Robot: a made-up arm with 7 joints. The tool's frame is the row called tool.
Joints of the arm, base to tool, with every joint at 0 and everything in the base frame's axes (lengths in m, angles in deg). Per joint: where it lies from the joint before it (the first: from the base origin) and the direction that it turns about. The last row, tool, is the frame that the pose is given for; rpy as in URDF.
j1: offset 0 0 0.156 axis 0 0 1
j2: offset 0 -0.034 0.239 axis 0 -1 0
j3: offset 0 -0.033 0.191 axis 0 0 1
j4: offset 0.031 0.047 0.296 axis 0 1 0
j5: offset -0.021 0.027 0.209 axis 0 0 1
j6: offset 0 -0.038 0.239 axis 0 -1 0
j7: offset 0.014 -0.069 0.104 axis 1 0 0
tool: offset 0 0 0 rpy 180 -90 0
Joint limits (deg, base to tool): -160..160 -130..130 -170..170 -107..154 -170..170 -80..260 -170..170
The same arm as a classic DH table. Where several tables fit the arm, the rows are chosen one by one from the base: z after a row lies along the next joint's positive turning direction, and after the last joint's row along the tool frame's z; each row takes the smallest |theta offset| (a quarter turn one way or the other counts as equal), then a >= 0, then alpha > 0; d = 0 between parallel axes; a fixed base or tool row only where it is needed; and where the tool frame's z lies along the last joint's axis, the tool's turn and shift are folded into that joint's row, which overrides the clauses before.
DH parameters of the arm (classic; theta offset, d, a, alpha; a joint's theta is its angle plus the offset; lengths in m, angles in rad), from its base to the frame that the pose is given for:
j1: 0 0.395 0 1.5708
j2: 0 0.067 0 -1.5708
j3: 0 0.487 0.031 -1.5708
j4: 0 0.074 -0.021 1.5708
j5: 0 0.448 0 1.5708
j6: 1.5708 0.107 0.104 1.5708
j7: 0 0.014 0 0
Joint limits (rad, base to tool): -2.7925..2.7925 -2.2689..2.2689 -2.9671..2.9671 -1.8675..2.6878 -2.9671..2.9671 -1.3963..4.5379 -2.9671..2.9671

